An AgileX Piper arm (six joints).
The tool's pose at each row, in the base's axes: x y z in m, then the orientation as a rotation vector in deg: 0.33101 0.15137 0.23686 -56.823 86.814 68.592; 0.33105 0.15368 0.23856 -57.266 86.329 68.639; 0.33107 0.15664 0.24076 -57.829 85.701 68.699; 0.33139 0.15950 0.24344 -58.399 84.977 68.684; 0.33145 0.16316 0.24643 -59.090 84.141 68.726; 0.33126 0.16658 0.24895 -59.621 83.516 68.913; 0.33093 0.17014 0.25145 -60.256 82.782 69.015
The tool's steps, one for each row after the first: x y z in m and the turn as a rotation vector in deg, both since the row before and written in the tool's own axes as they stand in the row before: -0.00176 0.00080 0.00212 -0.354 -0.071 -0.402; -0.00227 0.00103 0.00272 -0.455 -0.096 -0.516; -0.00281 0.00078 0.00264 -0.431 -0.146 -0.615; -0.00309 0.00118 0.00337 -0.557 -0.152 -0.685; -0.00258 0.00123 0.00315 -0.528 -0.120 -0.425; -0.00254 0.00133 0.00329 -0.552 -0.117 -0.569
